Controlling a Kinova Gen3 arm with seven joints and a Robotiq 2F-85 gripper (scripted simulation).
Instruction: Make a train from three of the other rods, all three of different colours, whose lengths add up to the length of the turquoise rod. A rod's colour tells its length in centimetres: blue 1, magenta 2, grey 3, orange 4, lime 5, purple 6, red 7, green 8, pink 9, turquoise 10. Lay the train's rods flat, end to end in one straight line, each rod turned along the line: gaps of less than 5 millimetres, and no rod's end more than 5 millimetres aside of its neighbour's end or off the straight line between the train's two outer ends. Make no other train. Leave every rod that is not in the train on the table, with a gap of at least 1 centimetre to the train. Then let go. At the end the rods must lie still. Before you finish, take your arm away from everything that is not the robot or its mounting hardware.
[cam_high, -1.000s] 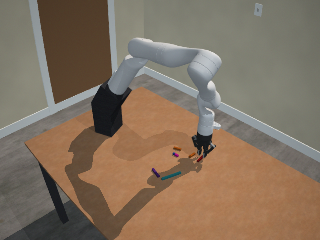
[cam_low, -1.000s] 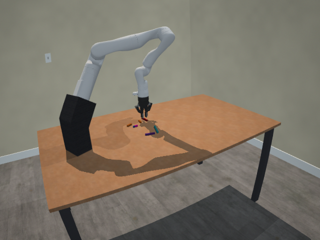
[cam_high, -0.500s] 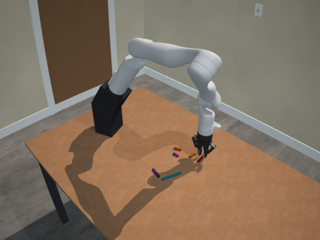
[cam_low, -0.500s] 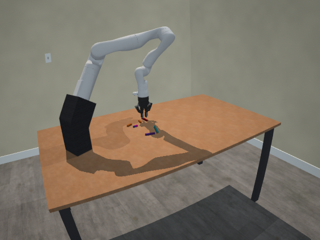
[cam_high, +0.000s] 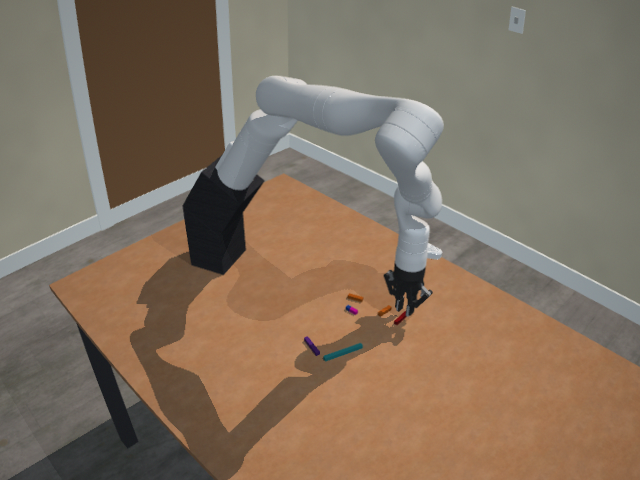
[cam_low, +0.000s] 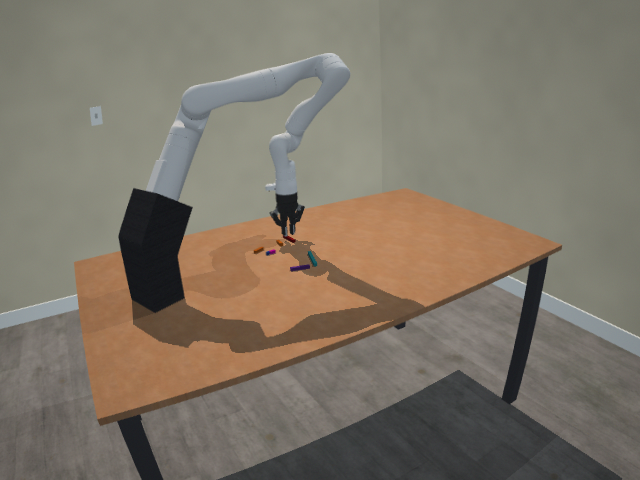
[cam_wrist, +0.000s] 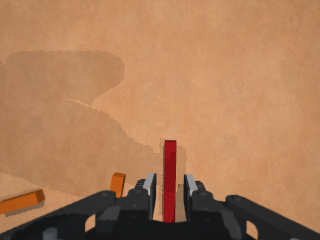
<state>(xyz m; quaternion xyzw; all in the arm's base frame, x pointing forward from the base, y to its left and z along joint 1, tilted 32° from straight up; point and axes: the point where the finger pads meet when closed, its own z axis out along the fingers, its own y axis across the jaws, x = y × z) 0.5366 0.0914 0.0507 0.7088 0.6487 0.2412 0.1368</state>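
Now: the red rod 30 mm below my hand. The rest, counted from my hand: turquoise rod (50 mm behind, 200 mm to the right, 30 mm below); then magenta rod (110 mm behind, 60 mm to the right, 30 mm below); then blue rod (130 mm behind, 60 mm to the right, 30 mm below).
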